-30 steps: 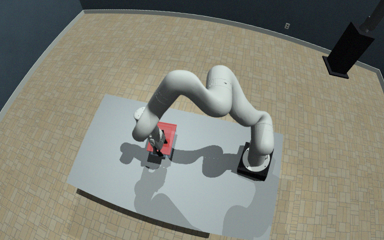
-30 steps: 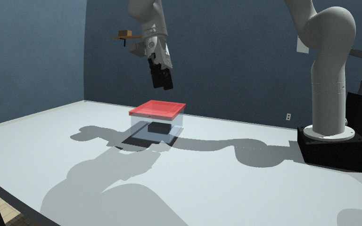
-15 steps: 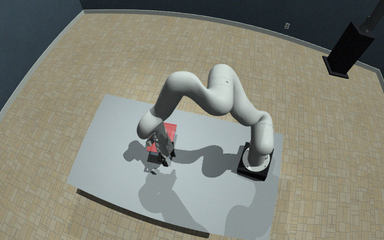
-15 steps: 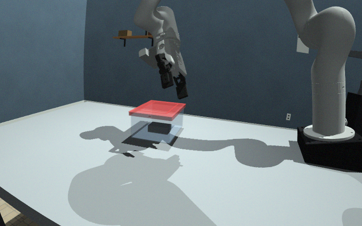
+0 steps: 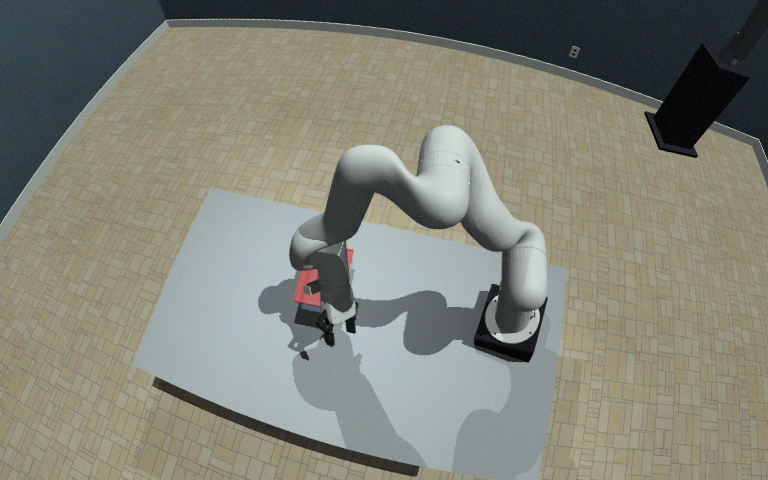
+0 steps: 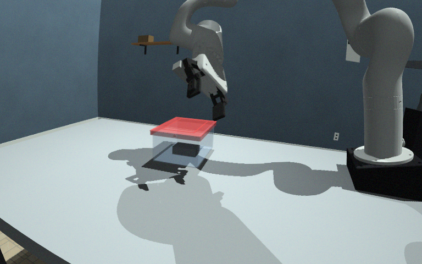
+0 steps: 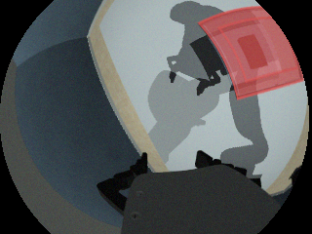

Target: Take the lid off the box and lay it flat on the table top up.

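Now: hand 230 mm to the left of the red lid, 110 mm above it and 100 mm short of it. Also, from my hand: box 230 mm to the right, 160 mm below, 100 mm ahead.
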